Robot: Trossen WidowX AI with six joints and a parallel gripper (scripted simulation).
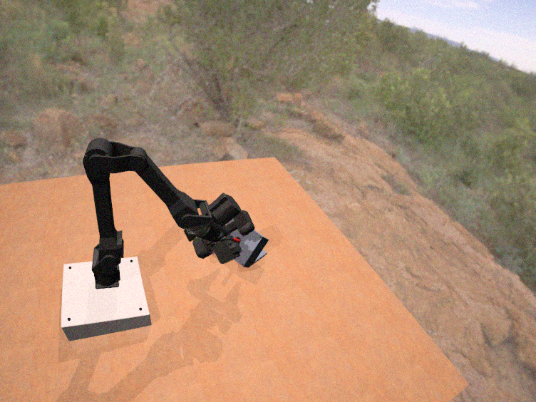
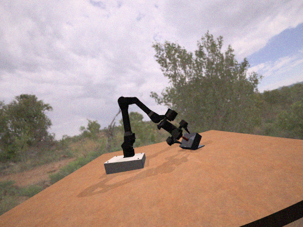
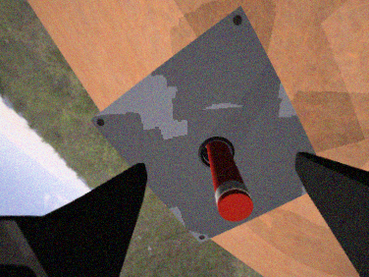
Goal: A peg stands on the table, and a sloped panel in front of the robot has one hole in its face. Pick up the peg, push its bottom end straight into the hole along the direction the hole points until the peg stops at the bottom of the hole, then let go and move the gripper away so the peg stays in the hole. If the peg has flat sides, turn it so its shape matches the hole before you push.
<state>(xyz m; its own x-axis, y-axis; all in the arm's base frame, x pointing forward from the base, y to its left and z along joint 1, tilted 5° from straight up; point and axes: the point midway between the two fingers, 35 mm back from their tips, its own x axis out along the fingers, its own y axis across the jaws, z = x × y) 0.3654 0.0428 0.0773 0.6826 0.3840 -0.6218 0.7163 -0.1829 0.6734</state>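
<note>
Now: the round red peg 10 mm behind my gripper tip and 10 mm above it. From my gripper tip the other things lie so: grey sloped panel: 30 mm below, 30 mm ahead, 20 mm to the left.
</note>
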